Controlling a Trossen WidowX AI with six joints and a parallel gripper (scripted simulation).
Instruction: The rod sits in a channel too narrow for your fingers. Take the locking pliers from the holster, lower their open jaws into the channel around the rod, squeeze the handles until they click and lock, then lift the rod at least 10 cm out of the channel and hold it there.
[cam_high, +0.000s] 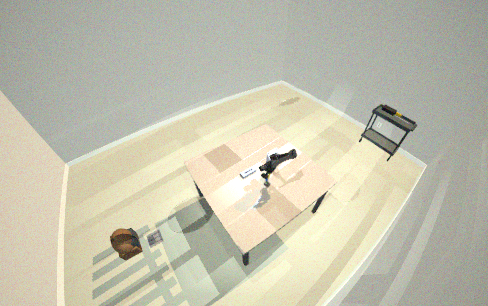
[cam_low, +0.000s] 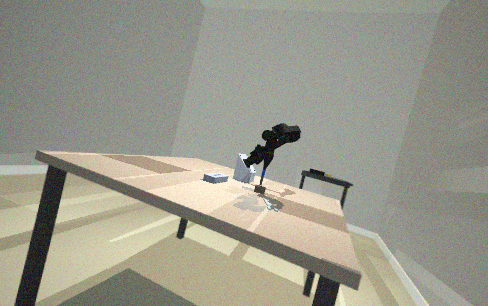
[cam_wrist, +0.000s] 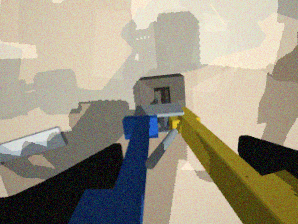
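My gripper tip is 70 mm short of the channel block, 240 mm to the left of it and 120 mm above it. Round my gripper tip: holster 120 mm below; grey link bar 10 mm ahead; yellow handle 20 mm behind.
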